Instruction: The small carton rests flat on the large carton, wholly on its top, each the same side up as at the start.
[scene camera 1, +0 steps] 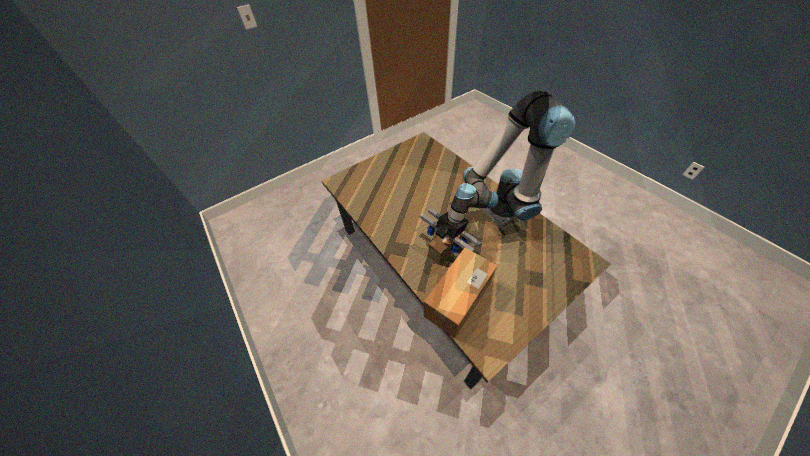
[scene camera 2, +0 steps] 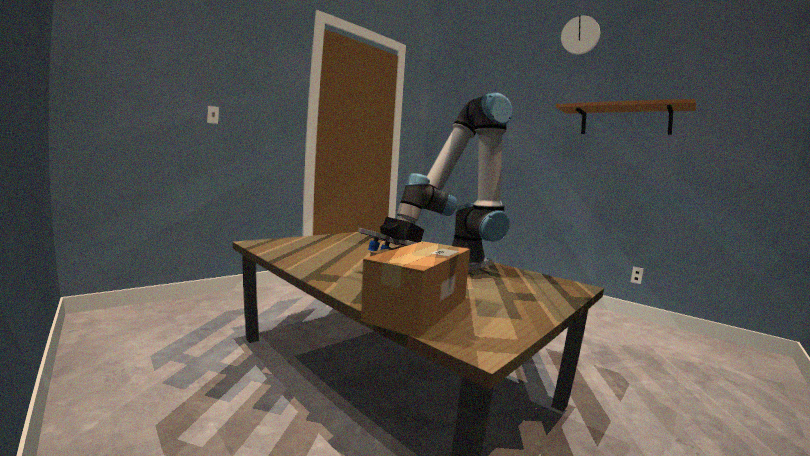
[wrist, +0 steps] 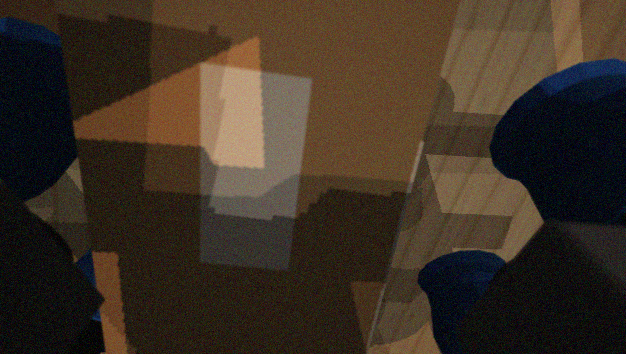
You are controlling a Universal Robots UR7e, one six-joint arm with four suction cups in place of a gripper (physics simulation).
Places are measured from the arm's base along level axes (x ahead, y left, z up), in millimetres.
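Pixels of known places: hand, tool point: (scene camera 1: pixel 445 238) (wrist: pixel 302 205); arm's base, link origin: (scene camera 1: pixel 503 206).
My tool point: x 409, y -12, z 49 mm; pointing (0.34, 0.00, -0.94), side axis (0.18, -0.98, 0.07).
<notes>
Ahead of a thing's pixels: the offset from my tool point to its top centre. Level surfaces: height alone.
The small carton @[dy +15, dx +16, dz +29 mm] (scene camera 1: pixel 439 248) (wrist: pixel 350 109) lies flat on the wooden table @[dz -74 mm] (scene camera 1: pixel 385 170) (scene camera 2: pixel 509 323), just behind the large carton @[dy +239, dx +138, dz +79 mm] (scene camera 1: pixel 458 286) (scene camera 2: pixel 413 283). It fills the wrist view, with a pale label on its top. In scene camera 2 the large carton hides it. My suction gripper (scene camera 1: pixel 448 233) (scene camera 2: pixel 381 243) (wrist: pixel 306 185) is pressed down on the small carton's top. Its blue cups show at both sides of the wrist view: the left ones over the carton's edge, the right ones beyond it over the table. The large carton stands near the table's front edge with a white label on top.
The arm's base (scene camera 1: pixel 513 218) (scene camera 2: pixel 478 258) stands on the table behind the large carton. A brown door (scene camera 2: pixel 353 136) is in the back wall. A wall shelf (scene camera 2: pixel 623 106) hangs at the right.
</notes>
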